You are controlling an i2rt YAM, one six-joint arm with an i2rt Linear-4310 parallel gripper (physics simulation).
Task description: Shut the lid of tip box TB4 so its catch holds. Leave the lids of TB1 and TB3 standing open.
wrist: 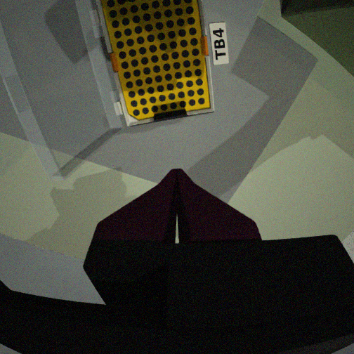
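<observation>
Tip box TB4 (162,60) is at the top centre of the wrist view, its yellow rack with dark holes uncovered. Its see-through lid (39,142) stands open on the left side, with its outer edge toward the lower left. A dark catch part (170,115) is on the near short edge, and the TB4 label (219,43) lies right of the box. My gripper (176,177) is shut and empty, its tips together below the near edge of the box in the view, apart from box and lid. TB1 and TB3 do not show in the wrist view.
A grey mat (165,150) lies under the box, over a pale green surface (295,175). A dark green object (325,30) is at the top right corner. Shadows fall right of the box and at the lower left.
</observation>
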